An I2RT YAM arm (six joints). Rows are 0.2 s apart.
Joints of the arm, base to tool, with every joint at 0 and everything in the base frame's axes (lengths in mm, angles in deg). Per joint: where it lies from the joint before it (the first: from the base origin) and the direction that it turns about. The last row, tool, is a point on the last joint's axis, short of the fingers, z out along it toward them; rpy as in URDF.
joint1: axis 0 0 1 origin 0 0 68
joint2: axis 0 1 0 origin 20 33.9 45.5
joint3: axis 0 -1 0 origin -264 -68.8 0
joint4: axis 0 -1 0 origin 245 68.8 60
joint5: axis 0 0 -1 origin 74 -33.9 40.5
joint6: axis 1 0 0 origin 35.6 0 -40.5
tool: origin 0 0 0 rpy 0 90 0
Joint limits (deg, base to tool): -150..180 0..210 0..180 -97..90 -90..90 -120..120
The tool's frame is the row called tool.
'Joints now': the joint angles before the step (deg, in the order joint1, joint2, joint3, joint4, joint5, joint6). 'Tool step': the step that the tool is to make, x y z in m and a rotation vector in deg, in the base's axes. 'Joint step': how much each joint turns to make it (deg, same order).
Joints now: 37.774 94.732 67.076 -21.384 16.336 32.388
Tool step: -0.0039 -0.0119 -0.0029 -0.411 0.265 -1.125
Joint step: -1.147 -1.899 -2.595 0.274 0.113 -0.131
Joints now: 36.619 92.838 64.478 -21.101 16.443 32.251
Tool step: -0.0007 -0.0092 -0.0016 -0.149 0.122 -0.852
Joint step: -1.187 -1.131 -1.520 0.287 -0.180 -0.298
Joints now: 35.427 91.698 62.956 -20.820 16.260 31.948
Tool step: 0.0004 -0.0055 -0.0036 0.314 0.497 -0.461
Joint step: -0.865 -0.328 -1.097 0.529 -0.675 0.044
